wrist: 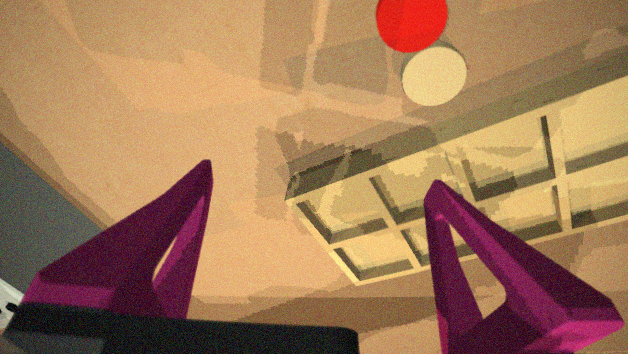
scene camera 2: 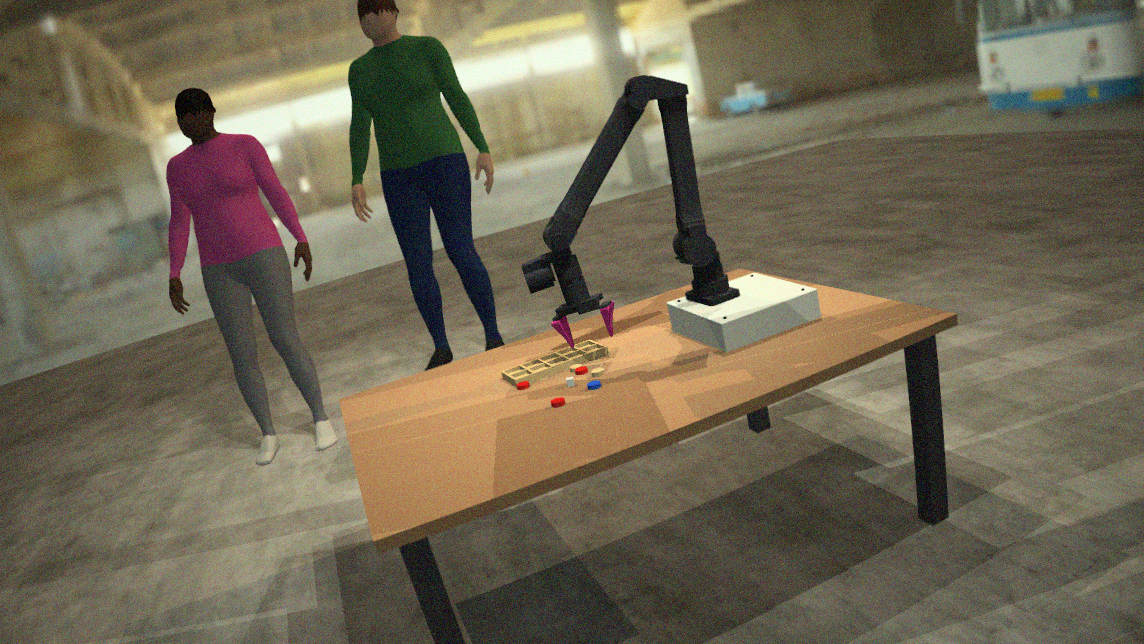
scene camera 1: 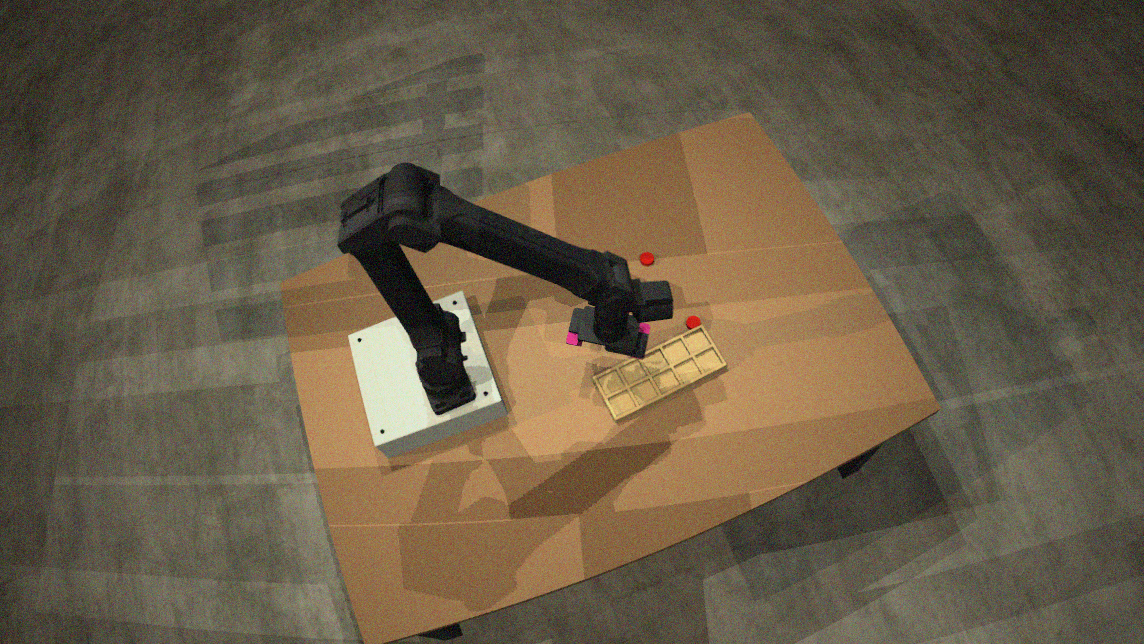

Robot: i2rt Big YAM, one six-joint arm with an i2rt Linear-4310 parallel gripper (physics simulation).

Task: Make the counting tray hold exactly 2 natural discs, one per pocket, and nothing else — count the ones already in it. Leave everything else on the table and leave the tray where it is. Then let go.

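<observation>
The pale wooden counting tray [scene camera 1: 671, 392] [scene camera 2: 552, 371] [wrist: 345, 269] lies on the table; no disc shows in its visible pockets. My gripper [scene camera 1: 609, 333] [scene camera 2: 592, 340] [wrist: 324, 180] is open and empty, above the table by the tray's end nearest the base. One natural disc [scene camera 2: 576, 367] [wrist: 434, 76] lies flat beside the tray's long side, at a red disc [scene camera 2: 582, 371] [wrist: 411, 22]. A second natural disc [scene camera 2: 597, 372] lies a little farther toward the base. In scene camera 1 the arm hides both natural discs.
Another red disc [scene camera 1: 693, 321] [scene camera 2: 522, 385] lies close to the tray's far end. A third red disc [scene camera 1: 646, 258] [scene camera 2: 557, 402] lies farther out. A blue disc [scene camera 2: 594, 384] and a small white cube [scene camera 2: 569, 382] lie near the natural discs. The white base box [scene camera 1: 400, 384] [scene camera 2: 768, 296] carries the arm.
</observation>
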